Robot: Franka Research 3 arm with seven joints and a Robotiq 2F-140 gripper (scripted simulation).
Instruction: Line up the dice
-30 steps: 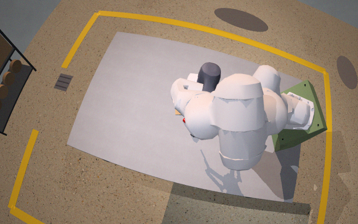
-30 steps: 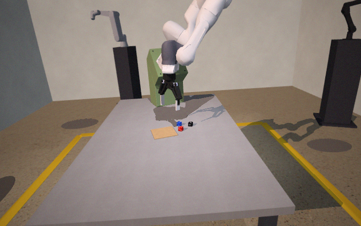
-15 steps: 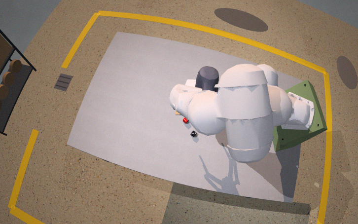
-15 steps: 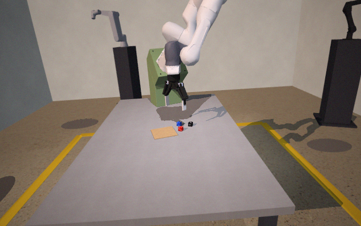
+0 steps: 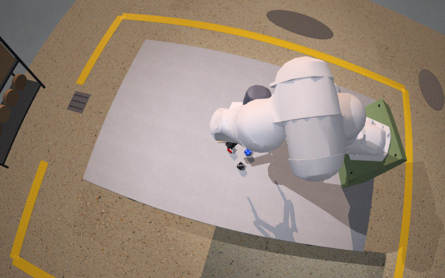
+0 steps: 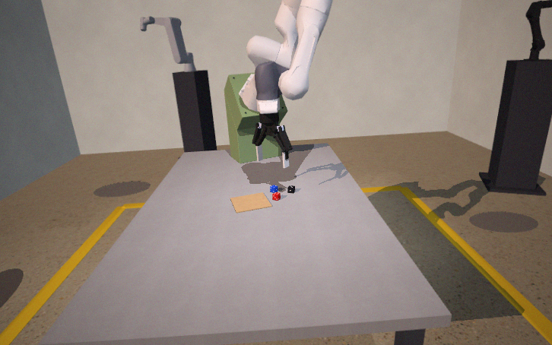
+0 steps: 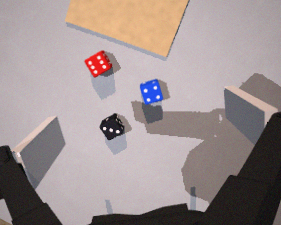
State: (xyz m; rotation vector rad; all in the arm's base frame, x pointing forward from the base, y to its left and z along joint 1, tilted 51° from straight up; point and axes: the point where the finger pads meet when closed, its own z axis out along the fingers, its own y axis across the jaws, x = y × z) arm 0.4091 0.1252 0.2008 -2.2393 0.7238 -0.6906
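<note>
Right now my hand is 13 cm above the blue die, 2 cm past it and 1 cm to the left of it. Round my hand: red die 13 cm below, 5 cm ahead, 3 cm to the left; tan mat 14 cm below, 11 cm ahead, 6 cm to the right; black die 13 cm below, 7 cm to the left, 3 cm behind.
</note>
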